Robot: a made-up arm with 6 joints. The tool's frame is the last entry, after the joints.
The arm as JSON. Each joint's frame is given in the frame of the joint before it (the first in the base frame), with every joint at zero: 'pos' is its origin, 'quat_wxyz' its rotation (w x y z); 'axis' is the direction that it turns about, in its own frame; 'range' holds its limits. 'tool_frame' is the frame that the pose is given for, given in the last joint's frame.
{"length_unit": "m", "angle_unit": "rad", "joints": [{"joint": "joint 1", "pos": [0.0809, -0.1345, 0.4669], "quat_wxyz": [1.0, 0.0, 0.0, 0.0], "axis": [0.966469, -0.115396, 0.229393], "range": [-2.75, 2.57]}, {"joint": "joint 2", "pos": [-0.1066, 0.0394, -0.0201], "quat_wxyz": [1.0, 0.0, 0.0, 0.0], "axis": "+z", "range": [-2.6, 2.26]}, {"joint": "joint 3", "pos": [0.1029, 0.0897, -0.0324], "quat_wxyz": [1.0, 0.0, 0.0, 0.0], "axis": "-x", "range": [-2.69, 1.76]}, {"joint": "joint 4", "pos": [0.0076, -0.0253, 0.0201], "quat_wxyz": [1.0, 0.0, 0.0, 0.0], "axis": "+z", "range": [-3.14, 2.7]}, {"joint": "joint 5", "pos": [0.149, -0.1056, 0.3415], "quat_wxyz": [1.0, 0.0, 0.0, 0.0], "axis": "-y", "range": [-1.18, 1.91]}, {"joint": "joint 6", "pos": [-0.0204, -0.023, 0.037], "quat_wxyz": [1.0, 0.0, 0.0, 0.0], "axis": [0.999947, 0.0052, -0.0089], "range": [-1.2, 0.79]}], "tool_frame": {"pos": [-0.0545, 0.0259, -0.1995], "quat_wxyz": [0.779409, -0.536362, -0.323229, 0.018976]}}
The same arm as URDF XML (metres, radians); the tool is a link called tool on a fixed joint. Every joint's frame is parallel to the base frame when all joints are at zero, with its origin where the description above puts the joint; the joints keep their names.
<robot name="arm">
<link name="base"/>
<link name="link1"/>
<link name="link2"/>
<link name="link3"/>
<link name="link4"/>
<link name="link5"/>
<link name="link6"/>
<link name="tool"/>
<joint name="joint 1" type="revolute"><parent link="base"/><child link="link1"/><origin xyz="0.0809 -0.1345 0.4669" rpy="0 0 0"/><axis xyz="0.966469 -0.115396 0.229393"/><limit lower="-2.75" upper="2.57"/></joint>
<joint name="joint 2" type="revolute"><parent link="link1"/><child link="link2"/><origin xyz="-0.1066 0.0394 -0.0201" rpy="0 0 0"/><axis xyz="0 0 1"/><limit lower="-2.6" upper="2.26"/></joint>
<joint name="joint 3" type="revolute"><parent link="link2"/><child link="link3"/><origin xyz="0.1029 0.0897 -0.0324" rpy="0 0 0"/><axis xyz="-1 0 0"/><limit lower="-2.69" upper="1.76"/></joint>
<joint name="joint 4" type="revolute"><parent link="link3"/><child link="link4"/><origin xyz="0.0076 -0.0253 0.0201" rpy="0 0 0"/><axis xyz="0 0 1"/><limit lower="-3.14" upper="2.7"/></joint>
<joint name="joint 5" type="revolute"><parent link="link4"/><child link="link5"/><origin xyz="0.149 -0.1056 0.3415" rpy="0 0 0"/><axis xyz="0 -1 0"/><limit lower="-1.18" upper="1.91"/></joint>
<joint name="joint 6" type="revolute"><parent link="link5"/><child link="link6"/><origin xyz="-0.0204 -0.023 0.037" rpy="0 0 0"/><axis xyz="0.999947 0.0052 -0.0089"/><limit lower="-1.2" upper="0.79"/></joint>
<joint name="tool_fixed" type="fixed"><parent link="link6"/><child link="tool"/><origin xyz="-0.0545 0.0259 -0.1995" rpy="-1.3218 -0.5046 0.4444"/></joint>
</robot>

